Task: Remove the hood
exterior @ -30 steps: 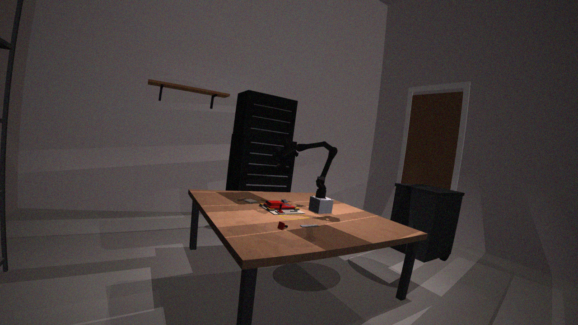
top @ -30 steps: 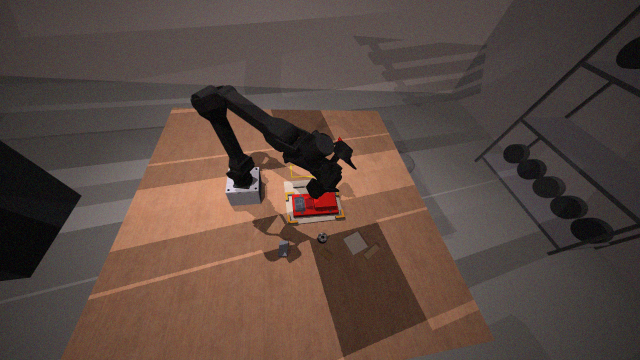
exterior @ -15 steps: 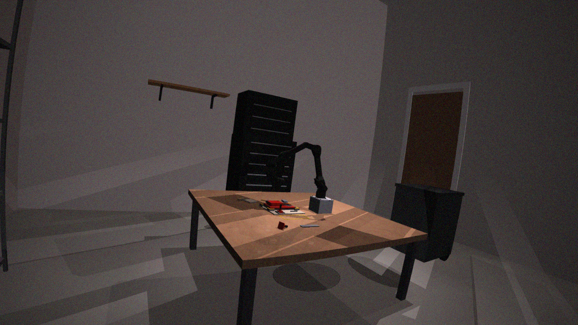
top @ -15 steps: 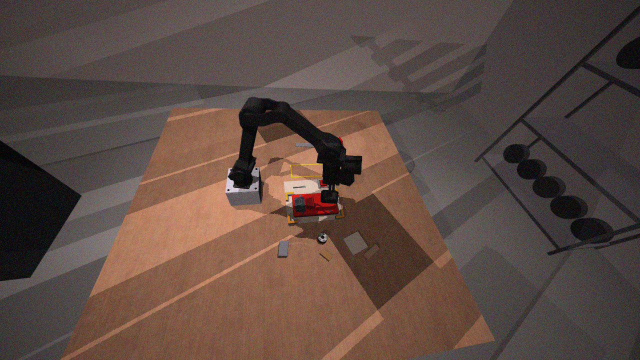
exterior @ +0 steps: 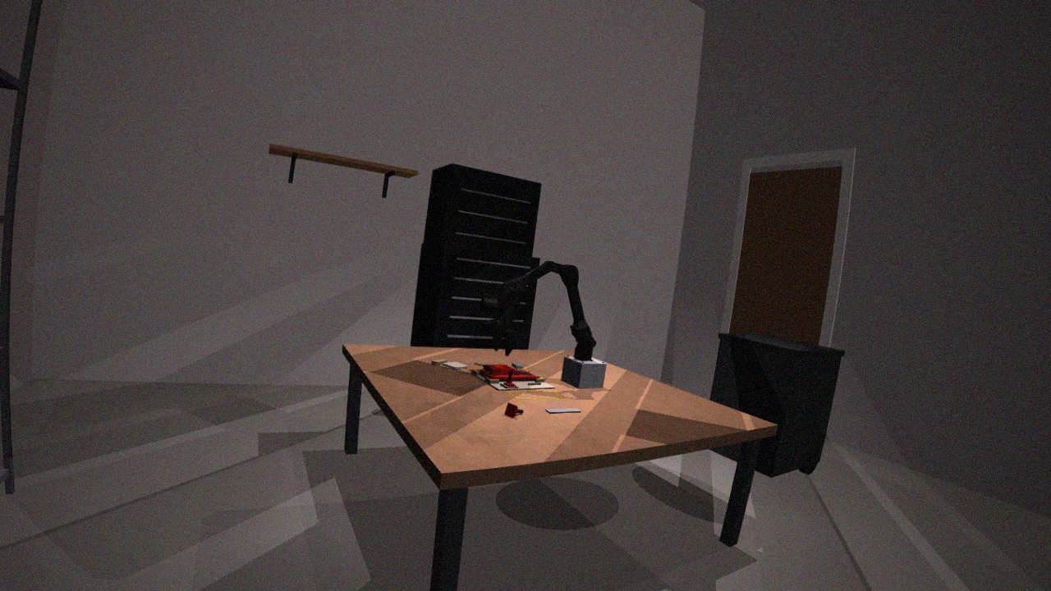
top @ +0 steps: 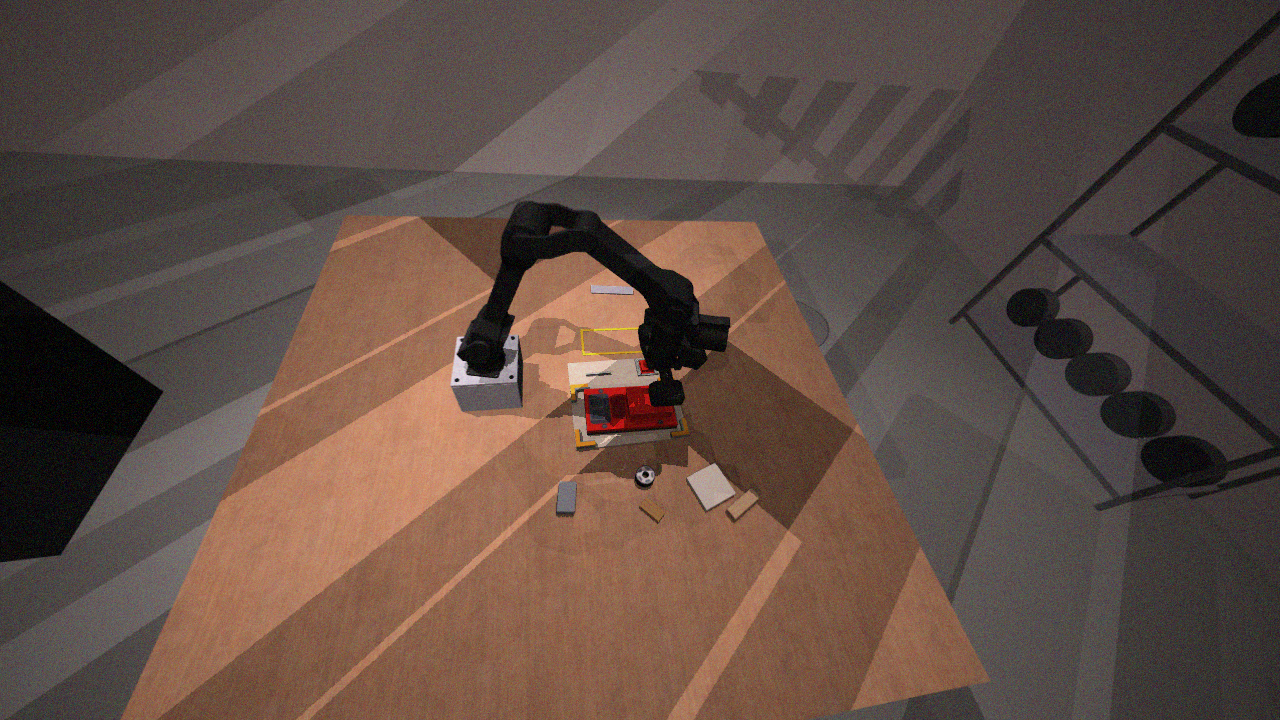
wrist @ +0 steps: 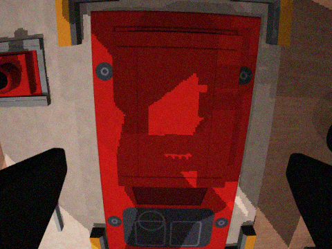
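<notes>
Now: the hood 60 mm below my gripper tip. Also, from my gripper tip: white tile: 140 mm ahead, 170 mm to the right, 100 mm below; grey strip: 120 mm behind, 380 mm to the left, 100 mm below.
</notes>
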